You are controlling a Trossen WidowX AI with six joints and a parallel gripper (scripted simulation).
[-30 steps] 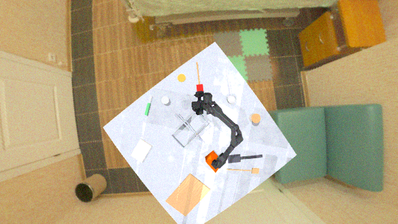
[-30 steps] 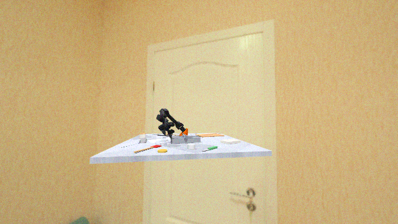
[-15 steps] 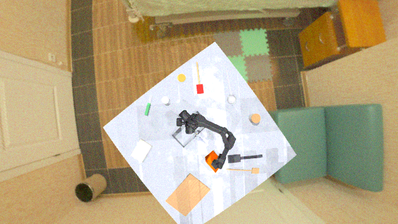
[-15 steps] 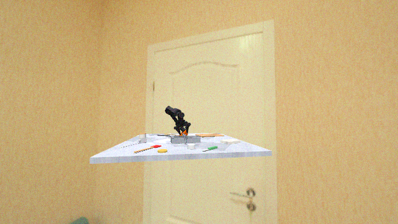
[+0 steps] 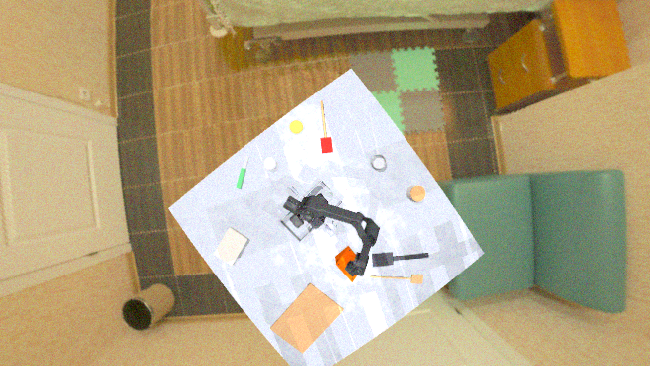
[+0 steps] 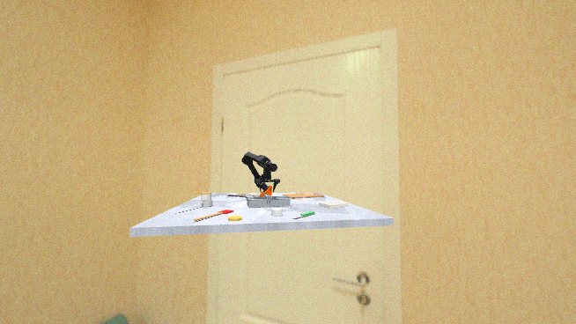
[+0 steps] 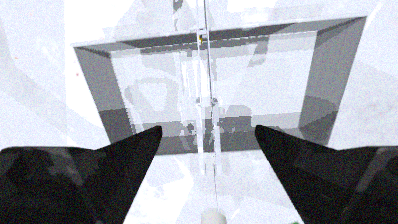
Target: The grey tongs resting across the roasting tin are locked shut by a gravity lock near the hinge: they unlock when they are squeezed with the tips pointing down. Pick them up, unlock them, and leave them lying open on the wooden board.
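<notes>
Now: the grey roasting tin 2 cm behind my gripper tip, 1 cm to the left of it and 7 cm below it. From my gripper tip the other things lie so: yellow disc: 37 cm ahead, 23 cm to the right, 9 cm below; red spatula: 24 cm ahead, 32 cm to the right, 9 cm below; white block: 14 cm ahead, 47 cm to the left, 8 cm below.
</notes>
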